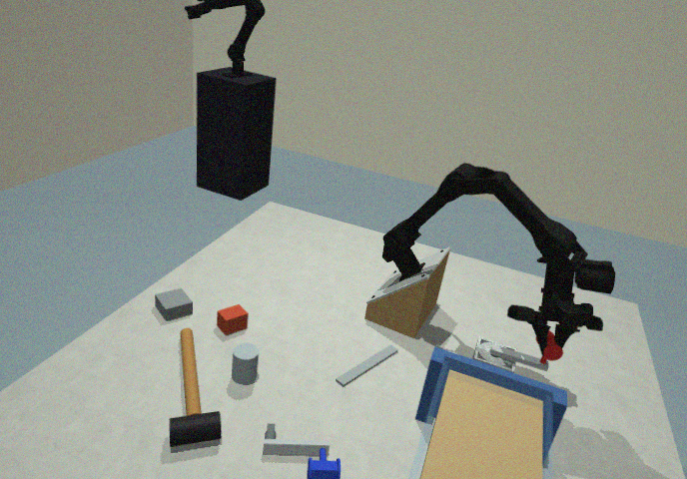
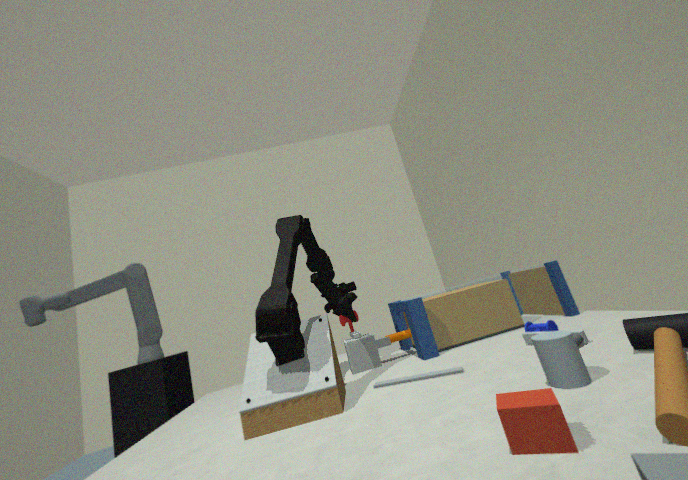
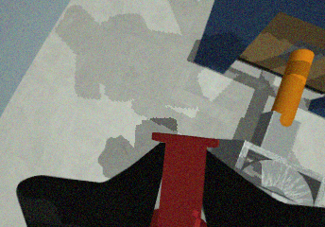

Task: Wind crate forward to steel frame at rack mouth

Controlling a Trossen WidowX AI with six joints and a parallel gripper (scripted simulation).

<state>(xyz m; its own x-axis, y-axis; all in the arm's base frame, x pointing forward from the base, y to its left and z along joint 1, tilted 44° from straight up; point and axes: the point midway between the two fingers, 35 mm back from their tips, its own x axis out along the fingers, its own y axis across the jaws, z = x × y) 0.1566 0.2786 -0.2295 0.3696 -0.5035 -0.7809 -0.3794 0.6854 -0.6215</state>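
My gripper tip is now 10 mm past the red-knobbed crank handle, 40 mm to the left of it and 30 mm above it. From my gripper tip the other things lie so: blue steel frame (150 mm ahead, 100 mm to the right, 30 mm below); then red knob (20 mm behind, 10 mm to the right); then winch (20 mm behind, 120 mm to the right, 100 mm below).
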